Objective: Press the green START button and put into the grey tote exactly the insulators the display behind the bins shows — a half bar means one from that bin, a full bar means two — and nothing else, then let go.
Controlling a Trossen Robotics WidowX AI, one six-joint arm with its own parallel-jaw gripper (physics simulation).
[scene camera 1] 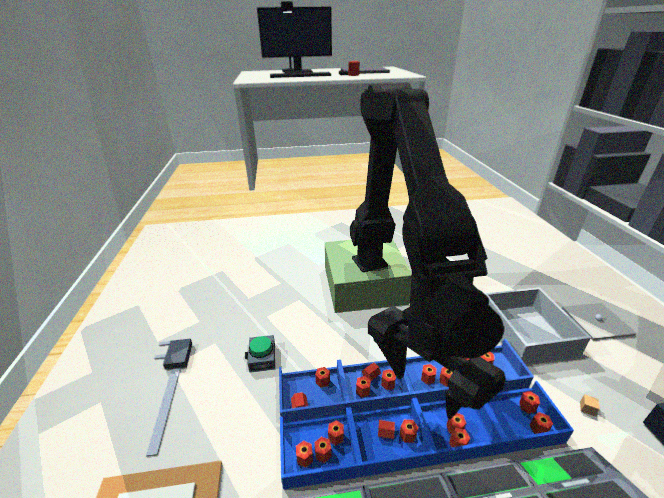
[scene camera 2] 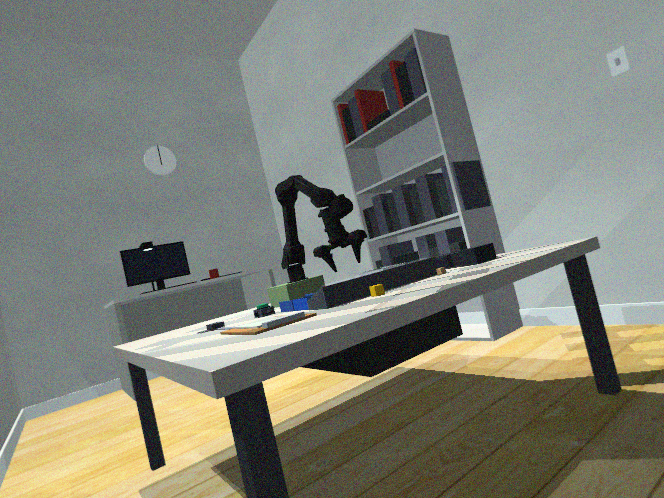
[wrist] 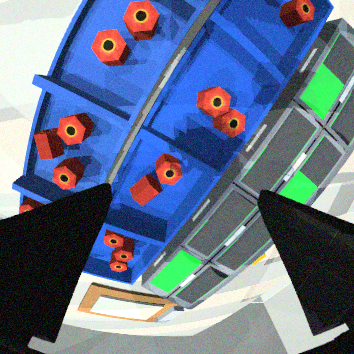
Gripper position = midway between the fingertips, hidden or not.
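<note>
The gripper (scene camera 1: pixel 423 396), (scene camera 2: pixel 347 267), (wrist: pixel 187 194) holds nothing and is open. Present as well: a wooden board (scene camera 1: pixel 210 472), (wrist: pixel 169 310), a grey tool (scene camera 1: pixel 177 356) and a grey tote (scene camera 1: pixel 539 331).
</note>
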